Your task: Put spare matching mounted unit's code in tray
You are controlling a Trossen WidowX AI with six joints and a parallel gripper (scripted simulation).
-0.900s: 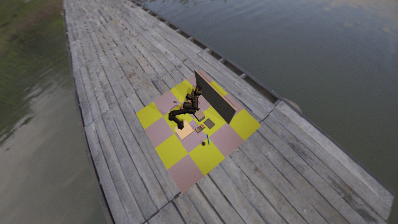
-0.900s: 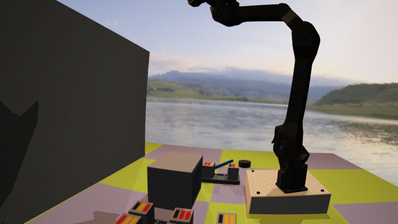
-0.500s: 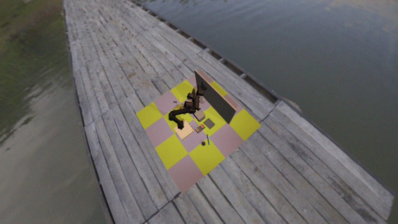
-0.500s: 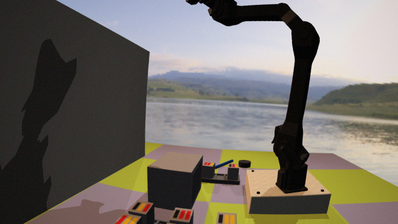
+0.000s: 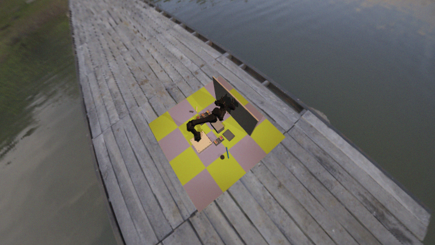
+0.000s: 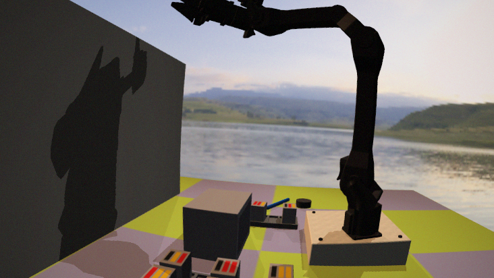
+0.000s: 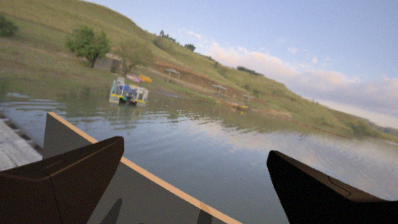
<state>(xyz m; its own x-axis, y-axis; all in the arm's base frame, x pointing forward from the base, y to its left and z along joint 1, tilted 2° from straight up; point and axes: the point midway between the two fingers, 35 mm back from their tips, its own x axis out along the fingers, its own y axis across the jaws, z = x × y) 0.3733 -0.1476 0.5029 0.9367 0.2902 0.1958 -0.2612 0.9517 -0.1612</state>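
Right now my gripper tip is 90 mm past the tan spare, 240 mm to the right of it and 500 mm above it. The rest, counted from my gripper tip: mounted unit (150 mm behind, 70 mm to the left, 490 mm below); then dark tray (140 mm behind, 120 mm to the right, 540 mm below); then dark wall (90 mm ahead, 10 mm to the left, 320 mm below).
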